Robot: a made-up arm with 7 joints. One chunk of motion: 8 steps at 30 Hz.
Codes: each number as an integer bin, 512 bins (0 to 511) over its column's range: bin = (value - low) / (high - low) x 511, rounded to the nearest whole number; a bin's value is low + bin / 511 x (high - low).
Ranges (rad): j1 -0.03..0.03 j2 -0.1..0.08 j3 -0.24..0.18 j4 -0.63..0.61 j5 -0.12..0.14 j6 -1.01..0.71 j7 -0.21..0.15
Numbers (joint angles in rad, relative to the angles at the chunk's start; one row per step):
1: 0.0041 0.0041 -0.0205 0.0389 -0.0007 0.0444 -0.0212
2: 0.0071 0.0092 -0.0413 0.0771 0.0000 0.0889 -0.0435
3: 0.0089 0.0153 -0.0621 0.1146 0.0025 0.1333 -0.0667
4: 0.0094 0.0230 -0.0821 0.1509 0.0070 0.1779 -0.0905
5: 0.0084 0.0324 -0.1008 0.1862 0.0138 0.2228 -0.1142
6: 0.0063 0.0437 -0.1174 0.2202 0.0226 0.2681 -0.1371
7: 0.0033 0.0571 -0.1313 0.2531 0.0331 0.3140 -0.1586
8: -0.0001 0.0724 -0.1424 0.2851 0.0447 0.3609 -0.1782
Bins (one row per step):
1: 290 296 267 276 234 313 268
2: 316 310 242 291 236 326 236
3: 331 327 216 307 241 340 203
4: 336 349 192 322 250 353 170
5: 327 376 169 336 263 366 136
6: 309 408 149 350 280 380 103
7: 284 446 132 364 301 393 73
8: 255 489 119 377 324 407 45

